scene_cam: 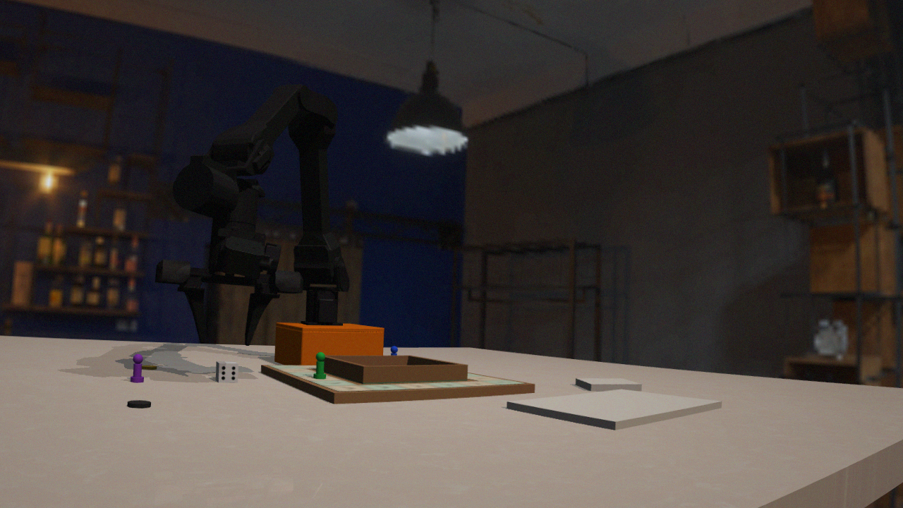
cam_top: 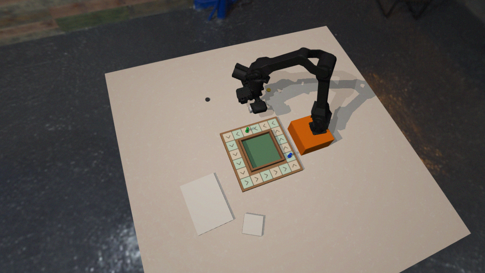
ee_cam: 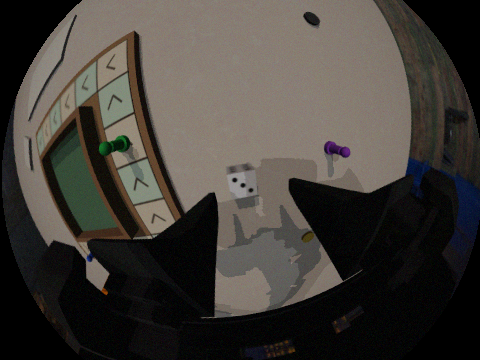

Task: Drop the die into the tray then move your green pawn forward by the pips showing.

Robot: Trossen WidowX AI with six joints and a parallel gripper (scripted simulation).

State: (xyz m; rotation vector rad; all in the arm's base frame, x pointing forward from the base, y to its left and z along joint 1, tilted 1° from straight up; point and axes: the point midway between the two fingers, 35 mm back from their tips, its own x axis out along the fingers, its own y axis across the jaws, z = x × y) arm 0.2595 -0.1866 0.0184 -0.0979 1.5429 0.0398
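Right now the white die is 1 cm behind my gripper tip and 4 cm below it. The rest, counted from my gripper tip: black disc (19 cm ahead, 9 cm to the right, 5 cm below); purple pawn (2 cm ahead, 11 cm to the right, 3 cm below); green pawn (5 cm ahead, 12 cm to the left, 2 cm below).
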